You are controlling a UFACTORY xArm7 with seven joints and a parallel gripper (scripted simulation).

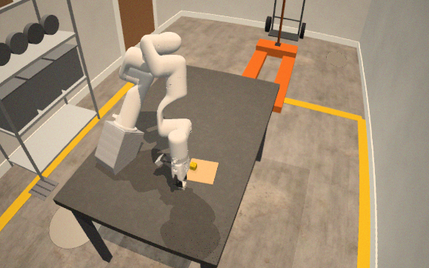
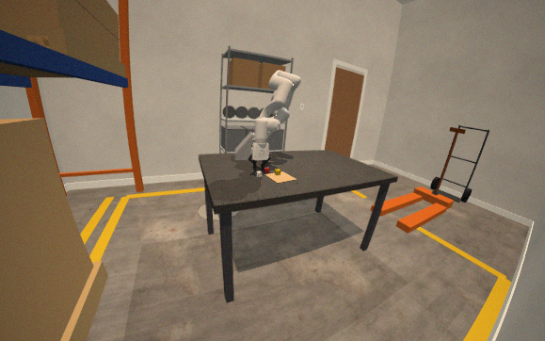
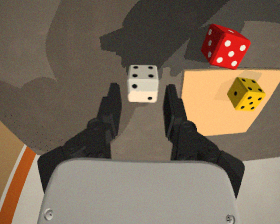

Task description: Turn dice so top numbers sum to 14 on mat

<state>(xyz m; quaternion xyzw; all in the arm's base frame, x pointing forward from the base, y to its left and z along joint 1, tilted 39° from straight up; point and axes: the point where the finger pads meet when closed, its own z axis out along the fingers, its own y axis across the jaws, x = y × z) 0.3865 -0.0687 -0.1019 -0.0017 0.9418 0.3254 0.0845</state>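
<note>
Now: the white die 4 cm below my hand. The rest, counted from my hand: mat 13 cm to the left, 5 cm below, 5 cm ahead; red die 7 cm to the left, 5 cm behind, 4 cm below; yellow die 13 cm to the left, 4 cm below.
</note>
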